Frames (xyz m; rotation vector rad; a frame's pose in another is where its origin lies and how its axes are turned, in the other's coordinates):
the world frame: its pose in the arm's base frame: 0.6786 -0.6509 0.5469 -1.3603 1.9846 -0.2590
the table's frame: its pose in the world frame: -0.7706 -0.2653 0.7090 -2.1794 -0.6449 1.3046
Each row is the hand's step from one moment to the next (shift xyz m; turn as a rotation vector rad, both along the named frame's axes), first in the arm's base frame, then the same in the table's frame.
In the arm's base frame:
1: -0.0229 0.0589 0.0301 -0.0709 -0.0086 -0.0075
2: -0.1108 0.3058 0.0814 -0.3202 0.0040 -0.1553
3: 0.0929 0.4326 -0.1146 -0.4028 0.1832 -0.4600
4: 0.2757 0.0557 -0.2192 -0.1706 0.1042 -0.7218
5: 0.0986 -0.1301 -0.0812 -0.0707 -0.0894 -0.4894
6: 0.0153 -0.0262 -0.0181 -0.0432 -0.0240 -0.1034
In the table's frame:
1: 0.0065 -0.0124 0.0686 0.0711 -0.0091 0.0046
2: 0.0291 -0.1241 0.3101 0.3155 -0.1638 -0.0176
3: -0.1914 -0.3328 0.2481 0.3639 -0.5229 -0.0396
4: -0.2718 -0.1780 -0.1469 0.1689 -0.6621 -0.3066
5: -0.0603 0.0210 -0.1708 0.1102 -0.3511 -0.3422
6: -0.0077 0.0023 -0.0344 0.0519 -0.0744 -0.0700

